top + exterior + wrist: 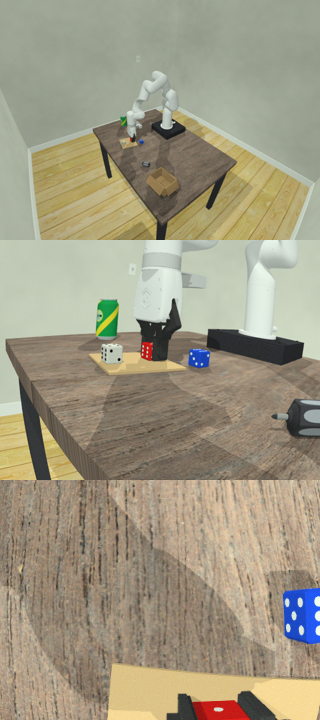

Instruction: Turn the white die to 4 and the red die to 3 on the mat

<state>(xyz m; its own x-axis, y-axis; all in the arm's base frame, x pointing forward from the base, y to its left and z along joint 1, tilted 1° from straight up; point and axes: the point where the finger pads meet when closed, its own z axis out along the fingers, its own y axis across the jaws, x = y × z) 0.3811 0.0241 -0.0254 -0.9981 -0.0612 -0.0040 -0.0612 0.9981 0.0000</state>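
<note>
Now: hand 1 cm short of the red die and 1 cm above it. The rest, counted from my hand: blue die (7 cm behind, 6 cm to the left, 1 cm below); then white die (9 cm ahead, 1 cm to the left, 1 cm below); then tan mat (4 cm ahead, 2 cm below).
</note>
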